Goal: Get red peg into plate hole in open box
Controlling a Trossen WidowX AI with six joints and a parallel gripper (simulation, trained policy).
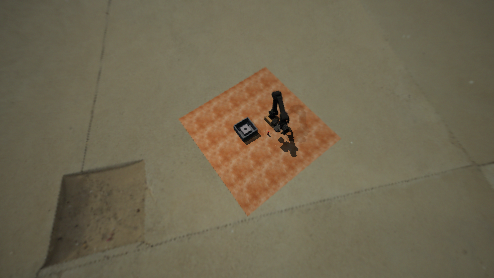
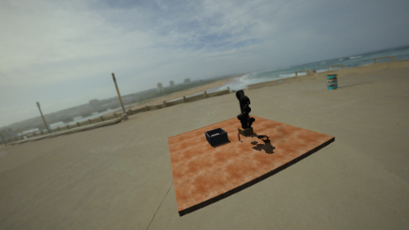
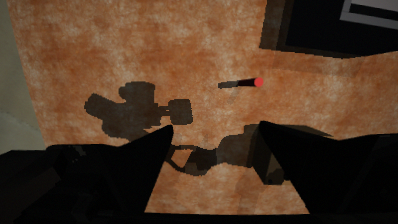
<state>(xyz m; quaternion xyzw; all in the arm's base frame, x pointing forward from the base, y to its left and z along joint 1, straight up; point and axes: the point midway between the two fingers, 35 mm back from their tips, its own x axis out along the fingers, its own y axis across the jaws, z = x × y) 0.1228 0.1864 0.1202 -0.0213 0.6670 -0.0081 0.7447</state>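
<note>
Right now the red peg is 11 cm below my gripper tip, 8 cm to the right of it and 4 cm ahead of it. Also, from my gripper tip: light grey plate: 28 cm to the right, 20 cm ahead, 10 cm below; dark box: 28 cm to the right, 20 cm ahead, 12 cm below.
</note>
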